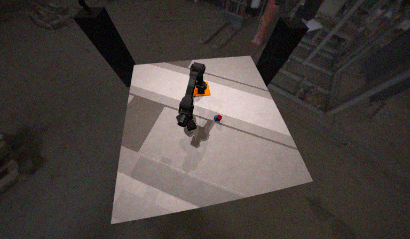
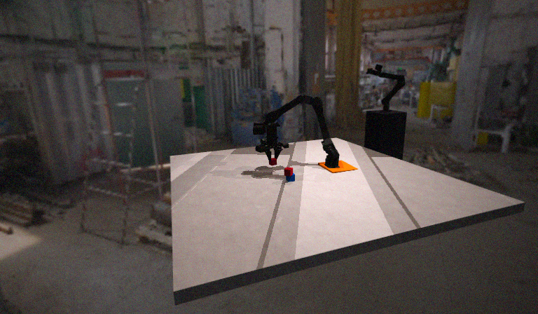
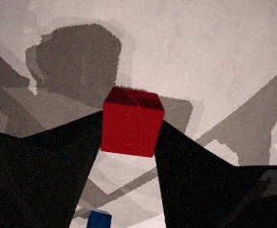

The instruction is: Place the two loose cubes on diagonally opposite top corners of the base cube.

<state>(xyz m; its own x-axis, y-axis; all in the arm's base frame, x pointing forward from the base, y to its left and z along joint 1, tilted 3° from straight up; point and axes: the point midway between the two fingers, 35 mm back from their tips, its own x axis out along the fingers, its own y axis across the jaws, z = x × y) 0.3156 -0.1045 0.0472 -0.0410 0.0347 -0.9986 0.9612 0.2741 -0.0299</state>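
Now: the red cube 20 mm behind my gripper tip, 230 mm to the left of it and 10 mm above it. Round my gripper tip: blue base cube 30 mm behind, 220 mm to the left, 20 mm below.
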